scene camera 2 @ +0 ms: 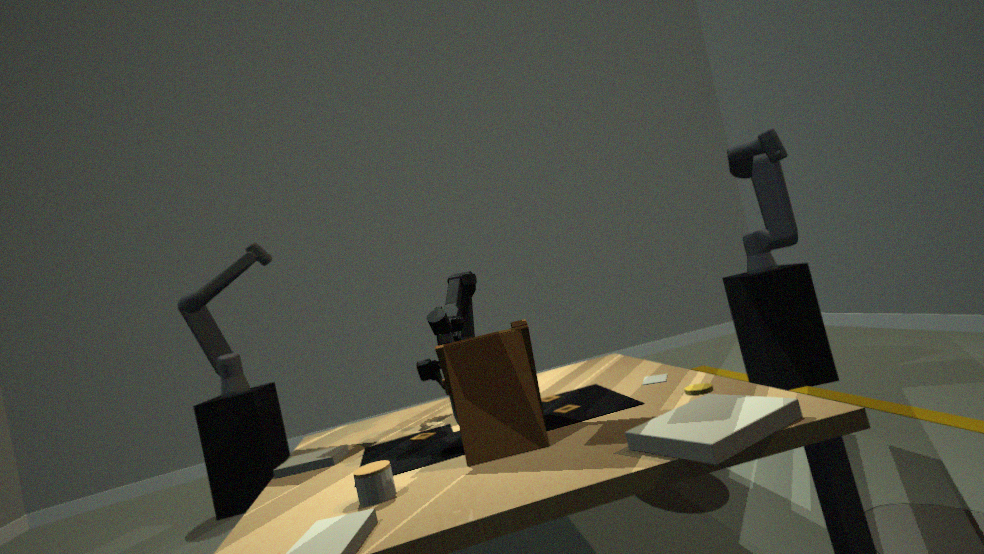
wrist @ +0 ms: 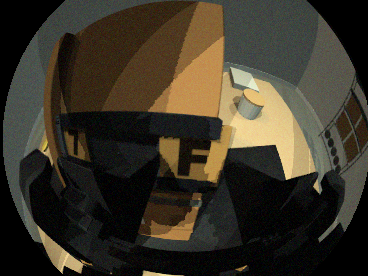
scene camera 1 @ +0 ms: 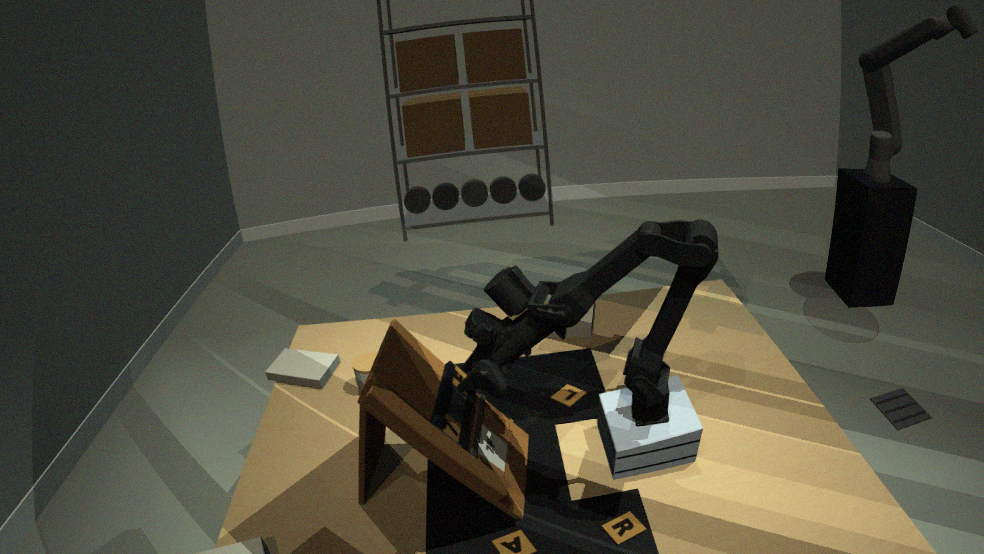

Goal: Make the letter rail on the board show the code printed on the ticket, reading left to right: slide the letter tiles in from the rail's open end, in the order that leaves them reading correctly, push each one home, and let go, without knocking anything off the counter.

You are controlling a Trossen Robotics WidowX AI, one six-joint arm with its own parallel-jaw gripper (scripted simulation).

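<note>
A wooden board (scene camera 1: 408,389) is visible; the board appears also in the wrist view (wrist: 126,79) and in scene camera 2 (scene camera 2: 492,381). My gripper (scene camera 1: 460,380) is visible too, with the gripper appearing also in the wrist view (wrist: 192,159) and in scene camera 2 (scene camera 2: 454,385).
</note>
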